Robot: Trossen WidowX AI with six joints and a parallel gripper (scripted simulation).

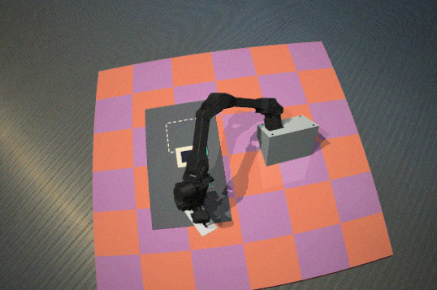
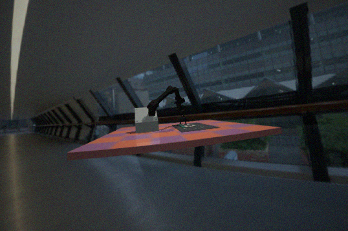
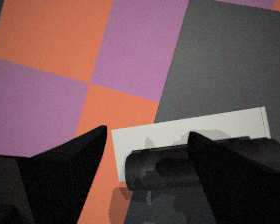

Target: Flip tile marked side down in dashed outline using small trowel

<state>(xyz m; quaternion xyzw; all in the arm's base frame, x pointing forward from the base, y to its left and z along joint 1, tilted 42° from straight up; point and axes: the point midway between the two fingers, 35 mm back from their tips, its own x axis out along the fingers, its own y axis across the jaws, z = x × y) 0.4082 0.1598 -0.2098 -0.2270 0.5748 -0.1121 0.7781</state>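
The dark mat lies 310 mm to the right of my gripper tip, 120 mm below it and 20 mm behind it. Round my gripper tip: cream tile 330 mm to the right, 90 mm below, 50 mm behind; then green trowel 290 mm to the right, 120 mm behind, 90 mm below.
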